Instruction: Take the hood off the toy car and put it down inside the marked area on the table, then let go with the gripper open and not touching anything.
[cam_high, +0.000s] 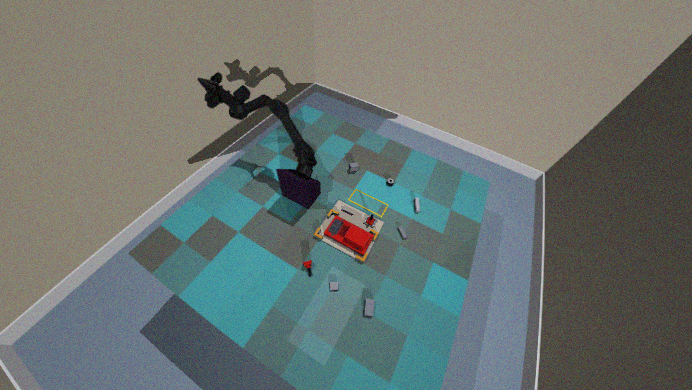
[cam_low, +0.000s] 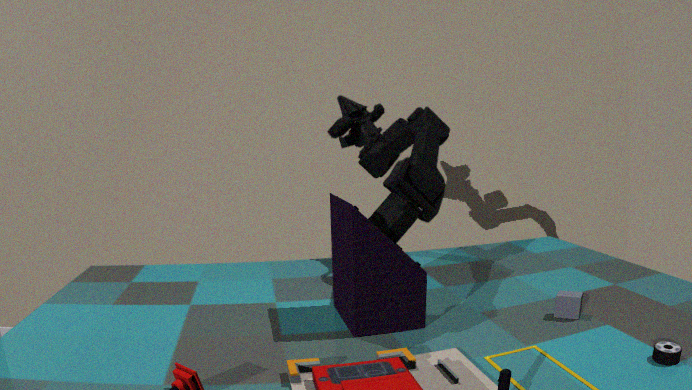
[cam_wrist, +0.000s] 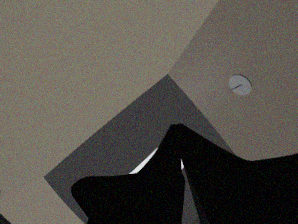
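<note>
Right now the hood is 91 cm ahead of my gripper tip, 37 cm below it and 24 cm to the right of it. The rest, counted from my gripper tip: black wheel (95 cm ahead, 40 cm below, 16 cm to the left).
</note>
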